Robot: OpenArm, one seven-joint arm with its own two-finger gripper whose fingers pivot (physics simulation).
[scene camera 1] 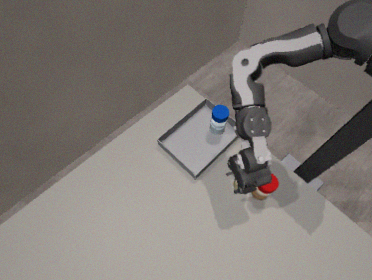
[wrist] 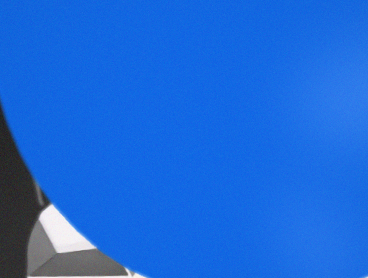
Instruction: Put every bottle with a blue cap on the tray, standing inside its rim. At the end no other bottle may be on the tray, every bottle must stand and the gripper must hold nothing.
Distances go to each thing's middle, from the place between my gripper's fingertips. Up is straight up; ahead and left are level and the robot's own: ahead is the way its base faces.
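Labels:
Grey tray (scene camera 1: 189, 142): my hand 40 mm above it, 200 mm to the left of it, 40 mm past it.

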